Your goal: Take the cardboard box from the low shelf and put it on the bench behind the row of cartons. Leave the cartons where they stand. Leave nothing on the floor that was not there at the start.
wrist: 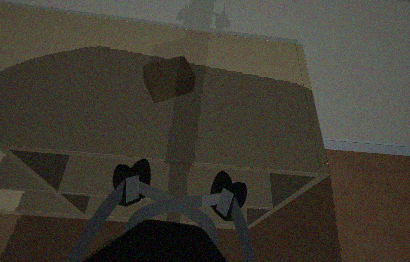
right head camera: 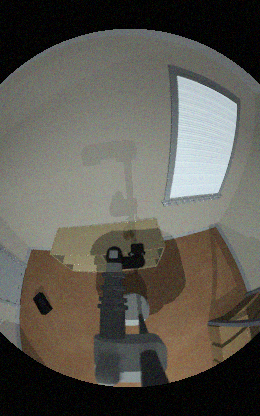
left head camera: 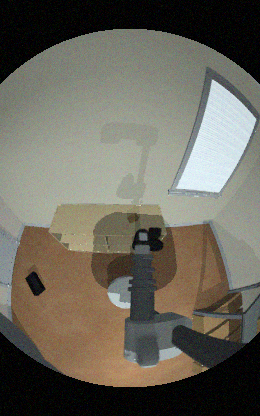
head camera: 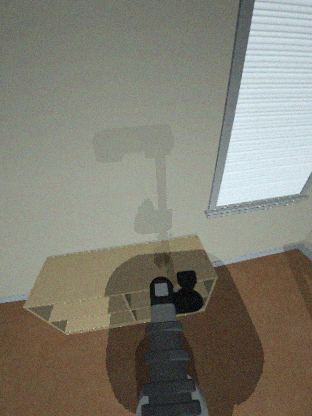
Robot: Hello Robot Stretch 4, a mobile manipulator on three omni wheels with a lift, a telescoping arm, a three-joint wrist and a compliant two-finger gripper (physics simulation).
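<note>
The small brown cardboard box sits in shadow on top of the low wooden shelf, toward its right part. In the wrist view my gripper is open, with its two fingertips apart and no object between them. The box shows beyond the fingertips, higher in that view and apart from them. In the head views the dark wrist is over the shelf's right front, and the fingers are hidden. The bench and the row of cartons cannot be made out.
The low shelf stands against the wall, left of a window. A black object lies on the floor at the left. Wooden furniture with a grey frame is partly visible at the lower right of both side head views.
</note>
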